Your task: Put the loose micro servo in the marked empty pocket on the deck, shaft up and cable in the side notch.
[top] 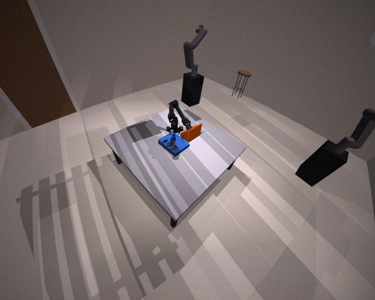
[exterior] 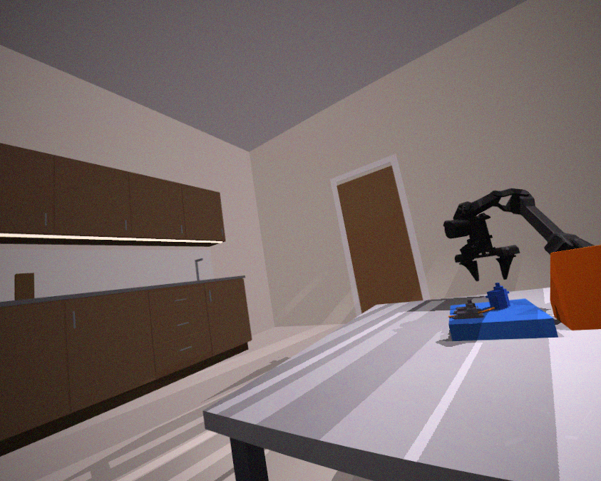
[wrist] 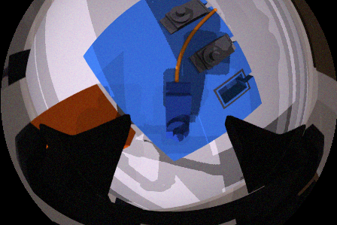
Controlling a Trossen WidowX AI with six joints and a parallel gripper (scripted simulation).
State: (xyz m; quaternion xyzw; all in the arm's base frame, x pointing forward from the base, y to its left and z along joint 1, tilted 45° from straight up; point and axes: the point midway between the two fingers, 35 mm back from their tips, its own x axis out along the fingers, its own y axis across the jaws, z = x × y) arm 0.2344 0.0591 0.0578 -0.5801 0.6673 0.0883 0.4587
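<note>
The blue deck lies 120 mm below my gripper tip, 20 mm to the left of it and 20 mm behind it.
</note>
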